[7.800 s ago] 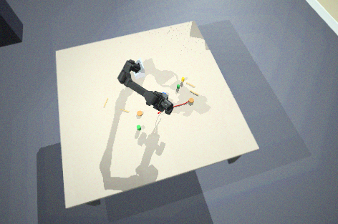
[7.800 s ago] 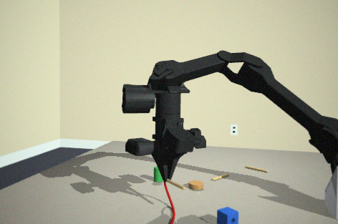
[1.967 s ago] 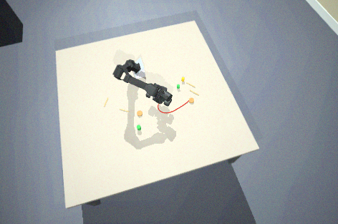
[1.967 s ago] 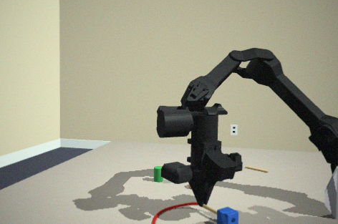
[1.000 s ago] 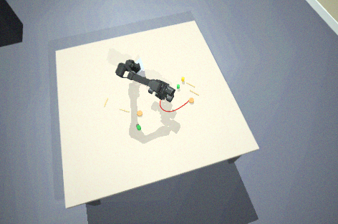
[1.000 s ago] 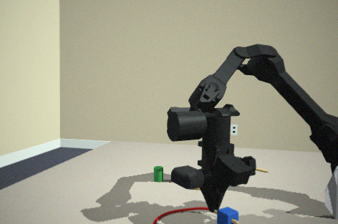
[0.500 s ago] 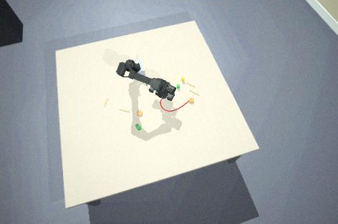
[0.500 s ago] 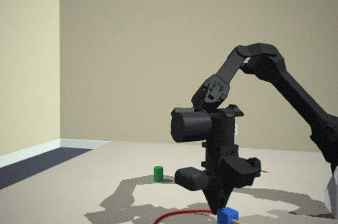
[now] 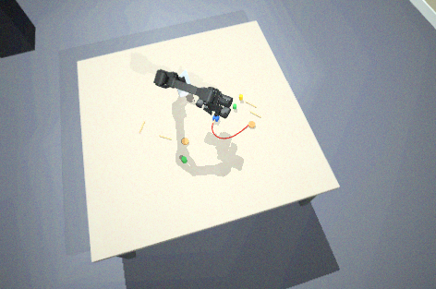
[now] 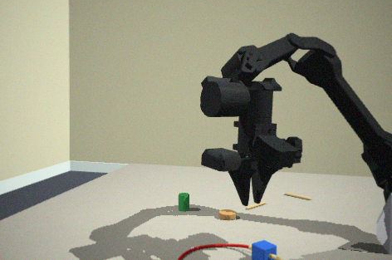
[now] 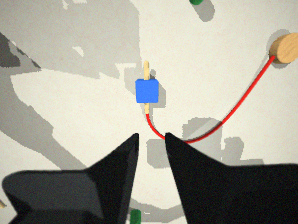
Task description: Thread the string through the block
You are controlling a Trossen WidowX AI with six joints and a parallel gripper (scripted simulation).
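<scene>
Now: the blue block 20 mm behind my gripper tip, 20 mm to the left of it and 80 mm below it. Also, from my gripper tip: wooden disc: 70 mm ahead, 190 mm to the right, 90 mm below; then thin wooden stick: 10 mm behind, 10 mm to the left, 80 mm below; then green cylinder: 70 mm behind, 150 mm to the left, 80 mm below.
</scene>
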